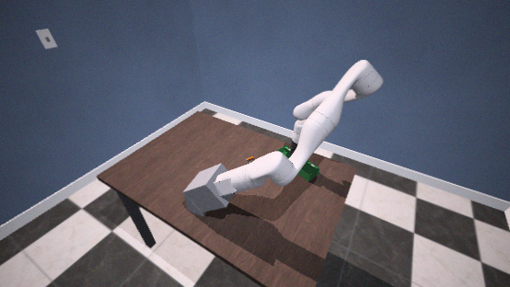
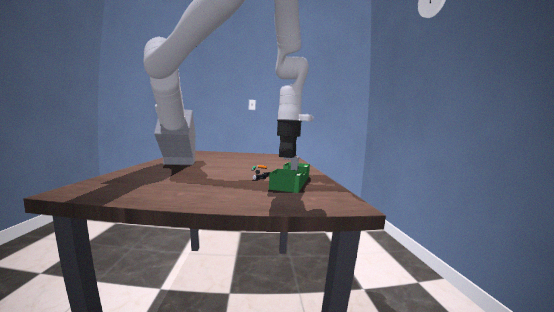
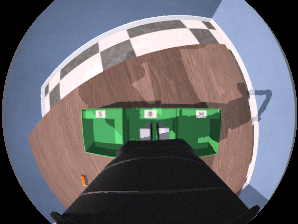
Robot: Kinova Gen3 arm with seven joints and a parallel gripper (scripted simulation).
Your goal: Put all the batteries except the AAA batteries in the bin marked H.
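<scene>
My hand is 10 mm to the right of the green bin and 10 mm above it. Also, from my hand: green cell (210 mm to the left, 150 mm behind, 30 mm below); then orange cell (250 mm to the left, 110 mm behind, 30 mm below); then dark piece (130 mm to the left, 120 mm behind, 30 mm below).
</scene>
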